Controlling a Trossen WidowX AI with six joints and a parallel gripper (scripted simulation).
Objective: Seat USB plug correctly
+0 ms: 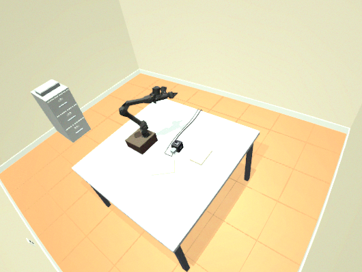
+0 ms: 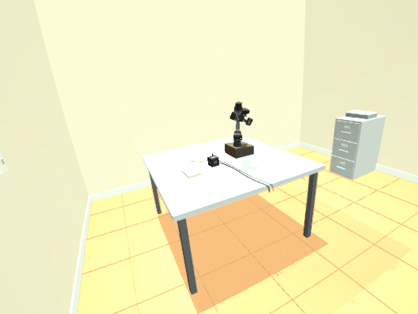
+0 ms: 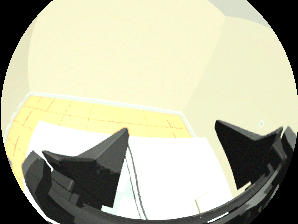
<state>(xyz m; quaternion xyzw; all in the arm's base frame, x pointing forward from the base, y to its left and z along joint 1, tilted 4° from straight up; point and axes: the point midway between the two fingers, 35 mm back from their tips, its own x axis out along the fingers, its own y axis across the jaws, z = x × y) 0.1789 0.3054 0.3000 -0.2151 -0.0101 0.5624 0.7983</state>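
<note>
Now: the USB plug 31 cm below my gripper tip, 28 cm to the right of it and 14 cm ahead of it.
</note>
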